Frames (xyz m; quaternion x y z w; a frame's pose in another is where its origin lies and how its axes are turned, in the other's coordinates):
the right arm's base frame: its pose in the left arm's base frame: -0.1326 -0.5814 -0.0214 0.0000 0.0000 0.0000 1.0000
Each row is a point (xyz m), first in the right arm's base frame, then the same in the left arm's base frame.
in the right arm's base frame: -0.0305 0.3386 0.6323
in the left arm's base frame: -0.1631 -0.2428 0.6109
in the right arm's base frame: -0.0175 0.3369 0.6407
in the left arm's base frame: -0.1501 -0.2445 0.6193
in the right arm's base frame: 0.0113 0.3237 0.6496
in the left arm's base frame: -0.1213 -0.2577 0.6282
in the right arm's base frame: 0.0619 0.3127 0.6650
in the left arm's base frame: -0.0707 -0.2687 0.6436
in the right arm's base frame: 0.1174 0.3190 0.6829
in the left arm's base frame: -0.0152 -0.2624 0.6615
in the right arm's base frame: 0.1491 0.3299 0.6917
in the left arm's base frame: 0.0165 -0.2515 0.6703
